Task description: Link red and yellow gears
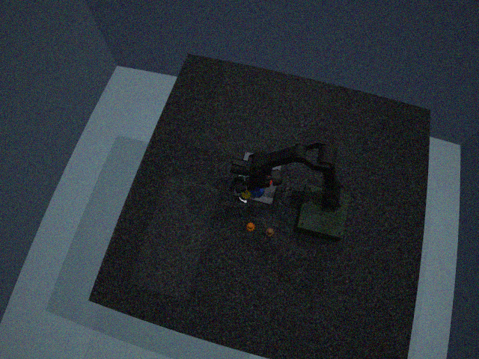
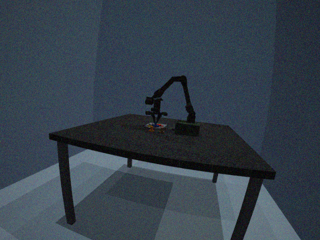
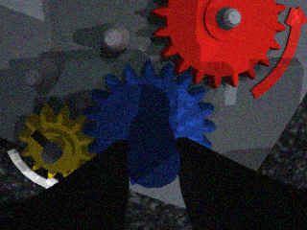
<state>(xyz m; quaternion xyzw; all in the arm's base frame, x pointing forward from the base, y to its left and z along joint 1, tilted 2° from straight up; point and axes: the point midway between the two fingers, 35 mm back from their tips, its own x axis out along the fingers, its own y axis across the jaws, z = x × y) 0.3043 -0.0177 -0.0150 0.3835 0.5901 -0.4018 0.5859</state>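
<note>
My gripper tip is 10 mm above the large blue gear. Round my gripper tip: red gear 60 mm to the right, 20 mm below, 10 mm behind; yellow gear 40 mm ahead, 30 mm to the left, 20 mm below; white arrow 50 mm to the left, 50 mm ahead, 30 mm below.
</note>
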